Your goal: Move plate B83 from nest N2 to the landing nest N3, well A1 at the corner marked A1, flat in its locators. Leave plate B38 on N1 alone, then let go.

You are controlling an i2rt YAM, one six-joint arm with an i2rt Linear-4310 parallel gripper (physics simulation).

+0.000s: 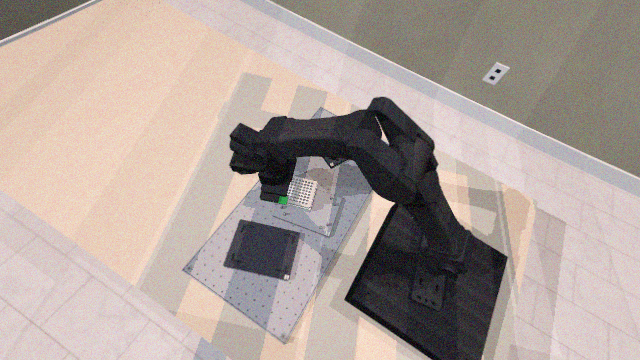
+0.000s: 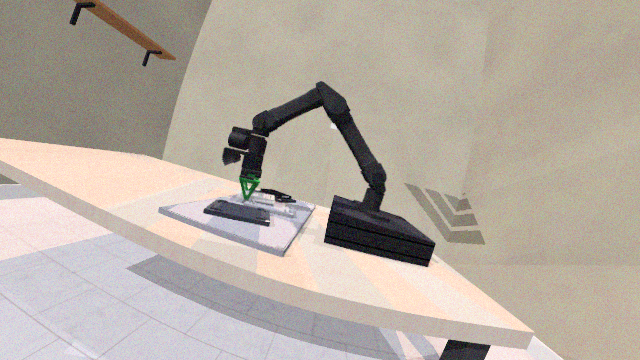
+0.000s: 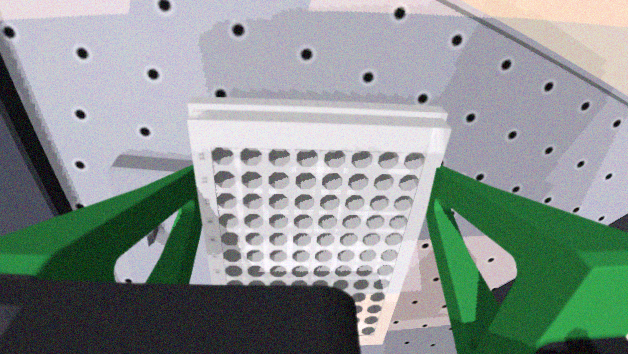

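My gripper (image 1: 286, 197) (image 2: 248, 189) (image 3: 314, 177) has green fingers and is shut on the long sides of a white well plate (image 1: 303, 191) (image 3: 316, 132). The plate hangs a little above the grey perforated baseboard (image 1: 250, 300) (image 2: 277, 237) (image 3: 109, 88), over a pale grey nest (image 1: 313, 218). A dark square nest (image 1: 262, 248) (image 2: 237, 211) with corner locators lies nearer the front, with nothing on it. A black item (image 1: 336, 161) (image 2: 278, 194) sits at the back of the baseboard, mostly hidden under the arm. I cannot read any labels.
The arm's black base (image 1: 425, 291) (image 2: 380, 228) stands right of the baseboard on the wooden table. The table's curved front edge (image 2: 223, 273) is close to the baseboard. A wall shelf (image 2: 121, 26) hangs high at the left.
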